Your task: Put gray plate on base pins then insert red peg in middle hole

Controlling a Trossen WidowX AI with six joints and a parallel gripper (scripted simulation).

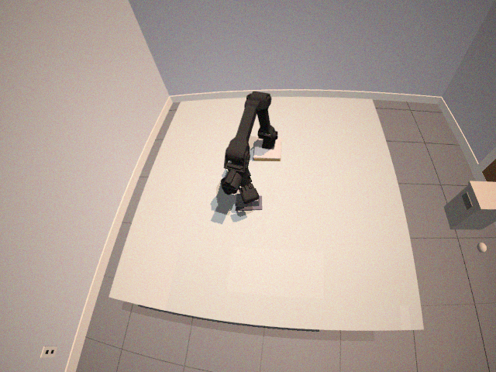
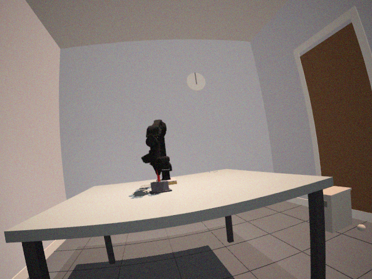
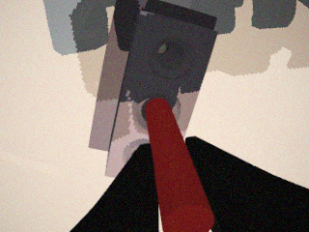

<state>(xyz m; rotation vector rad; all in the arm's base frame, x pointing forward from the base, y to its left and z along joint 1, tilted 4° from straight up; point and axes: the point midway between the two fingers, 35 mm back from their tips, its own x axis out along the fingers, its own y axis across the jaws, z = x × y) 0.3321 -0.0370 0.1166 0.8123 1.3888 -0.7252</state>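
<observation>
My gripper tip is now right at the red peg. Round my gripper tip: gray base 90 mm below; then gray plate 50 mm below.
</observation>
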